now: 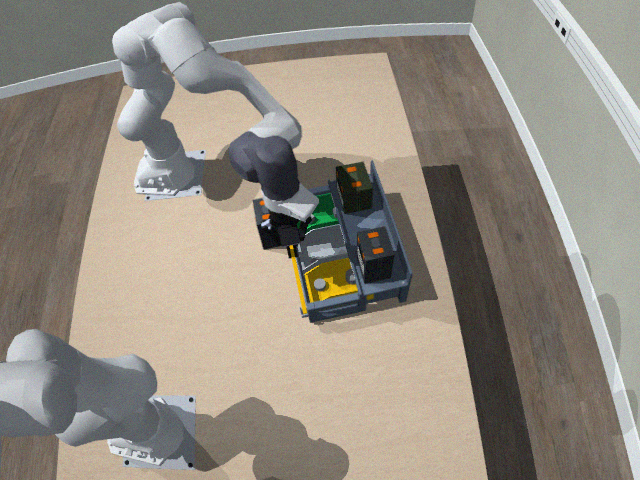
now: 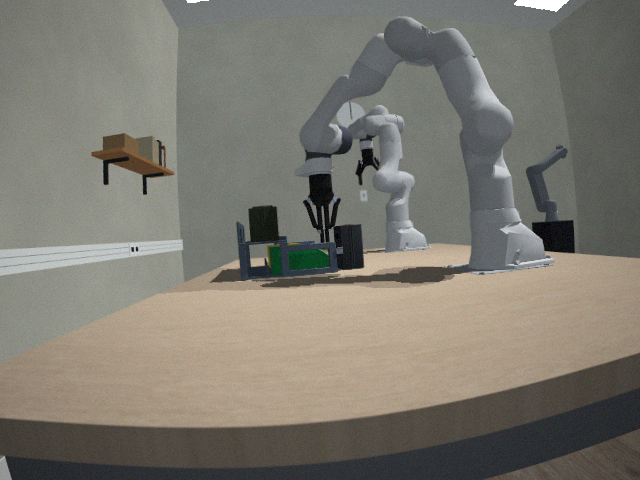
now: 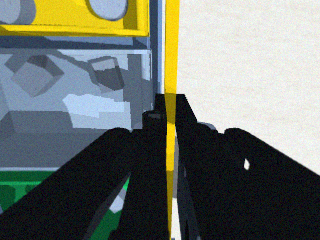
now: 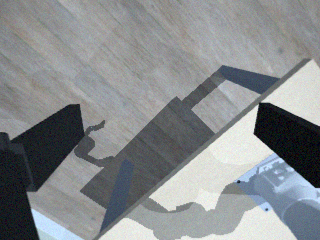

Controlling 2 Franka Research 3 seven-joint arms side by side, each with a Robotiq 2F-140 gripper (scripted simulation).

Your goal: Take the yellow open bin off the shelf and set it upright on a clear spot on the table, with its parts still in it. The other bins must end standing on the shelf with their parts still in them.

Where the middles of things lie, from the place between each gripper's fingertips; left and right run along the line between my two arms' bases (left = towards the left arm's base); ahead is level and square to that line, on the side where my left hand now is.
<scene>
My left hand is 100 mm short of the grey bin point(image 1: 326, 242), 10 mm to the right of it and 50 mm above it. From my left hand the other things lie so: blue-grey shelf point(image 1: 380, 215): 130 mm ahead, 20 mm to the left, 20 mm below; then yellow bin point(image 1: 333, 272): 120 mm ahead, 100 mm to the right, 50 mm below.
Right now the yellow bin is 930 mm to the left of my right hand, 510 mm ahead of it and 370 mm below it. From my right hand the other things lie so: blue-grey shelf 1040 mm to the left, 520 mm ahead, 350 mm below; grey bin 1040 mm to the left, 490 mm ahead, 370 mm below.
</scene>
